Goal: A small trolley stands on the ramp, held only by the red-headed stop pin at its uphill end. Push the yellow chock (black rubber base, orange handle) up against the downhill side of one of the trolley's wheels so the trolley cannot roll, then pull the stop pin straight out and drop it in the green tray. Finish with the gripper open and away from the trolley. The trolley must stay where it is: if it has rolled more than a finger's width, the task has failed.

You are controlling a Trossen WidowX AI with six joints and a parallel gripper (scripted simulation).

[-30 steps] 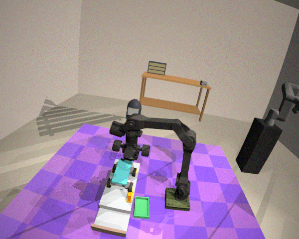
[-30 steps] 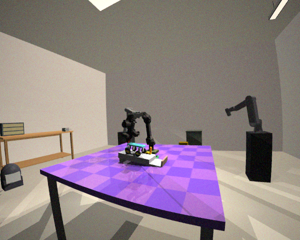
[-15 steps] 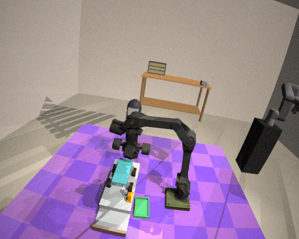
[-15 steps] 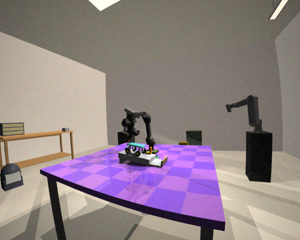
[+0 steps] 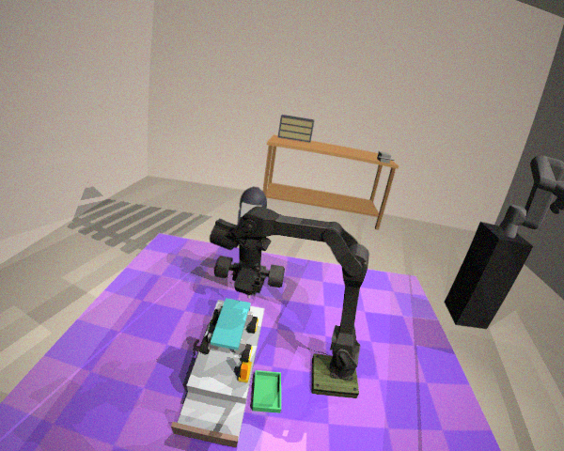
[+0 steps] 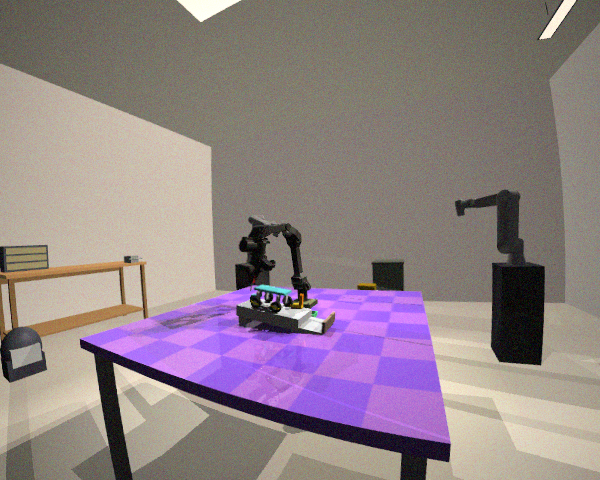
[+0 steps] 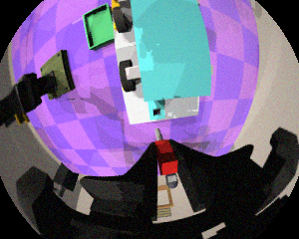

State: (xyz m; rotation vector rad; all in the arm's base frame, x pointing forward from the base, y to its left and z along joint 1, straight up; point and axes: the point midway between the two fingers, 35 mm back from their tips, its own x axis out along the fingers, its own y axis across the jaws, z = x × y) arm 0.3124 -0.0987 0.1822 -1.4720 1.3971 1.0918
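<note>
Right now the green tray is 11 cm behind my gripper tip, 21 cm to the left of it and 18 cm below it. From my gripper tip the other things lie so: grey ramp: 2 cm ahead, 13 cm to the left, 13 cm below; then trolley: 2 cm ahead, 12 cm to the left, 6 cm below; then red-headed stop pin: right at my gripper tip.
</note>
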